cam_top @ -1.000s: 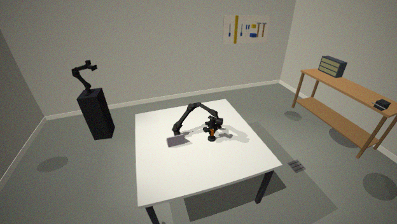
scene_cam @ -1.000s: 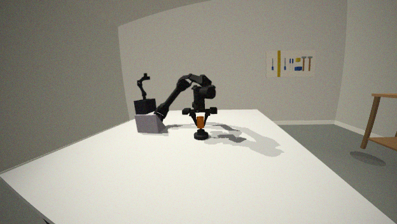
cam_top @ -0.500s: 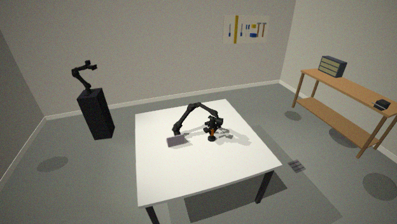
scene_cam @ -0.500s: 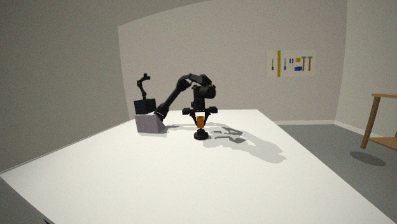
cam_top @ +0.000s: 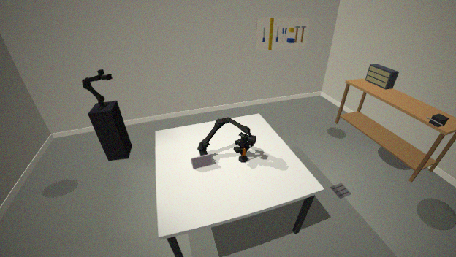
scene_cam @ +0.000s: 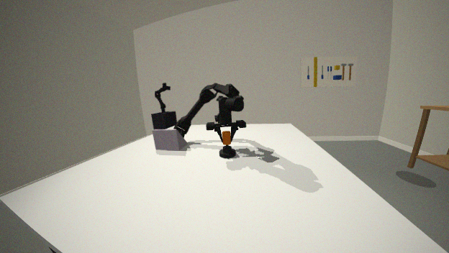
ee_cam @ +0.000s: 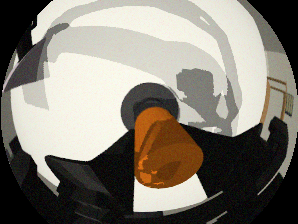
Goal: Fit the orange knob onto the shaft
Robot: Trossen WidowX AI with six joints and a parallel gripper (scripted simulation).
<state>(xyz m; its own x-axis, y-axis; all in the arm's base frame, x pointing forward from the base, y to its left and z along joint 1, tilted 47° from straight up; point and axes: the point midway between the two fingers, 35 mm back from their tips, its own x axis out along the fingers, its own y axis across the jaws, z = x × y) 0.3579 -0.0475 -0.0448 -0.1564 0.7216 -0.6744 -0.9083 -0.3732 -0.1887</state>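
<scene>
Right now the orange knob is 20 mm above my gripper tip. From my gripper tip the other things lie so: dark round pedestal 40 mm below.
</scene>
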